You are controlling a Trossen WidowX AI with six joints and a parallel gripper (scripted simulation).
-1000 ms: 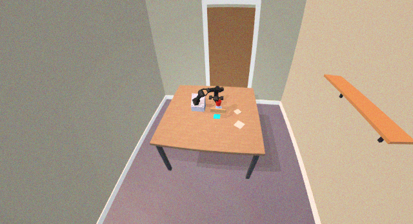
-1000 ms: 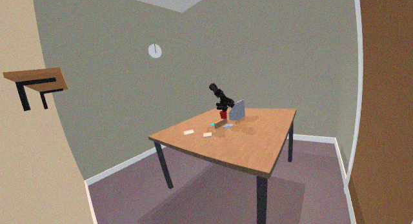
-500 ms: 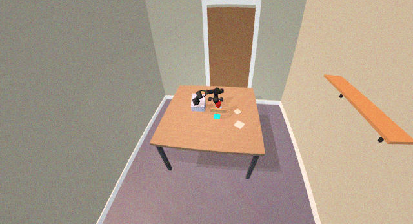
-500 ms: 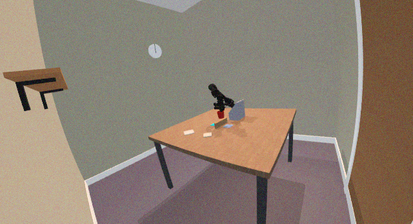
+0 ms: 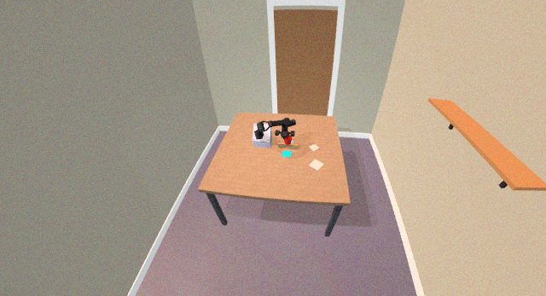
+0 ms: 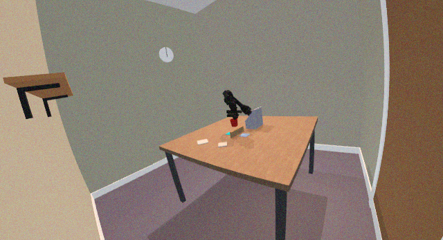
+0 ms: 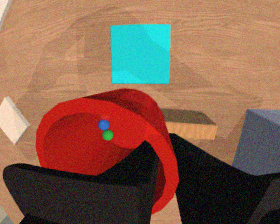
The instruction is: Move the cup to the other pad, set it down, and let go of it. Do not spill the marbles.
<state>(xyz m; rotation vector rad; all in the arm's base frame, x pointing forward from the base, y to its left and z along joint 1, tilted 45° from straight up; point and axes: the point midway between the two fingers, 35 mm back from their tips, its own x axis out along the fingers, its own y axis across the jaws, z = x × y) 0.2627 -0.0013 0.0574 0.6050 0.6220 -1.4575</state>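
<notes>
Now: the green marble 5 cm ahead of my gripper tip, 2 cm below it and 1 cm to the left of it. From my gripper tip the other things lie so: low wooden bar (10 cm below, 3 cm ahead, 2 cm to the left); then red cup (3 cm ahead); then cyan pad (13 cm below, 6 cm to the right, 3 cm ahead).
</notes>
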